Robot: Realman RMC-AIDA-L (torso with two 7-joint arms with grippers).
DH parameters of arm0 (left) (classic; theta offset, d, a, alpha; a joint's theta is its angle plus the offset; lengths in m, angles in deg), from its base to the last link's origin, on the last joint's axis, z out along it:
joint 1: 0 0.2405 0 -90
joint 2: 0 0 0 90
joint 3: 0 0.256 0 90
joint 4: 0 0 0 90
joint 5: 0 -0.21 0 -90
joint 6: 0 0 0 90
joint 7: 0 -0.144 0 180
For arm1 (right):
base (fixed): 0 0 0 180
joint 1: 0 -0.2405 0 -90
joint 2: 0 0 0 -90
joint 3: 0 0.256 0 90
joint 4: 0 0 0 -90
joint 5: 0 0.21 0 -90
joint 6: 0 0 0 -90
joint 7: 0 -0.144 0 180
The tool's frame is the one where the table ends.
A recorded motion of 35 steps. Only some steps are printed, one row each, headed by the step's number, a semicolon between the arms.
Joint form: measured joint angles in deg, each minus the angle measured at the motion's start. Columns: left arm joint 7, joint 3, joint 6, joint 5, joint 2, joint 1, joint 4; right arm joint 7, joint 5, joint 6, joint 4, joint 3, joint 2, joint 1.
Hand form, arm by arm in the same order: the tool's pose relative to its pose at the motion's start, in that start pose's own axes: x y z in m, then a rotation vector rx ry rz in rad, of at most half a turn. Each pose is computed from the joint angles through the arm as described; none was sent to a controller.
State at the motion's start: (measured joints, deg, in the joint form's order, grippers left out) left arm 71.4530 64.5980 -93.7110 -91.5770 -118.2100 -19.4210 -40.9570; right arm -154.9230 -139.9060 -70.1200 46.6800 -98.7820 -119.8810 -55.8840
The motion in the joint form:
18: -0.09 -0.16 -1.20 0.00 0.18 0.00 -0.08; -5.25 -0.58 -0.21 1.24 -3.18 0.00 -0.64
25: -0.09 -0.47 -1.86 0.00 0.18 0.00 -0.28; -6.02 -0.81 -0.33 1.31 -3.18 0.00 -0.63
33: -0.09 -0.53 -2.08 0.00 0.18 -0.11 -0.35; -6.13 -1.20 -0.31 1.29 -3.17 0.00 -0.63
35: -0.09 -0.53 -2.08 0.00 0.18 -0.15 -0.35; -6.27 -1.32 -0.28 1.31 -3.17 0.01 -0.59
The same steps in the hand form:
18: 0.0015 0.0019 -0.0016 -0.0160 0.0054 0.0042; -0.0037 0.0065 0.0001 0.0263 0.0192 0.0234
25: 0.0031 0.0027 -0.0024 -0.0223 0.0115 0.0079; -0.0034 0.0062 -0.0001 0.0292 0.0214 0.0349
33: 0.0040 0.0027 -0.0022 -0.0261 0.0132 0.0107; -0.0030 0.0053 -0.0001 0.0353 0.0234 0.0348
35: 0.0042 0.0026 -0.0020 -0.0266 0.0132 0.0113; -0.0028 0.0049 -0.0001 0.0373 0.0236 0.0370

